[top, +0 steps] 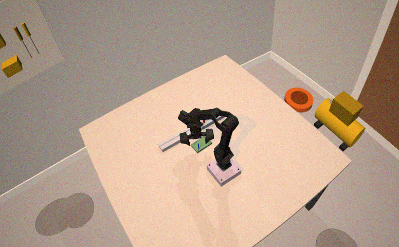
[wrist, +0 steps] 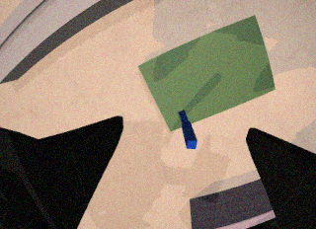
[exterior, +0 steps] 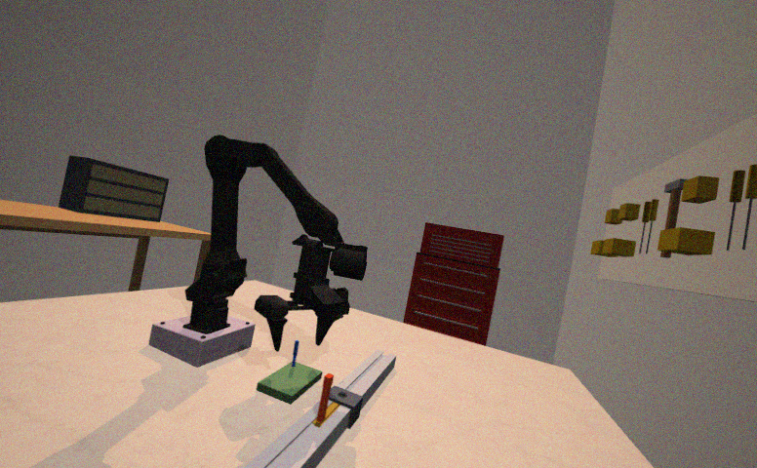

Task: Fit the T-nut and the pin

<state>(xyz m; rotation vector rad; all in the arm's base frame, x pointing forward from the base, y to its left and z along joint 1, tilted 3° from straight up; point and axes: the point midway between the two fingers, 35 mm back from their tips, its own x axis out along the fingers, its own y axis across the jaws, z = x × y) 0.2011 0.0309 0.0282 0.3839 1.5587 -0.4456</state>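
My gripper tip is now 3 cm above the blue pin. Round my gripper tip: aluminum rail: 14 cm ahead, 7 cm to the right, 3 cm below; green tray: 1 cm ahead, 2 cm to the right, 5 cm below.
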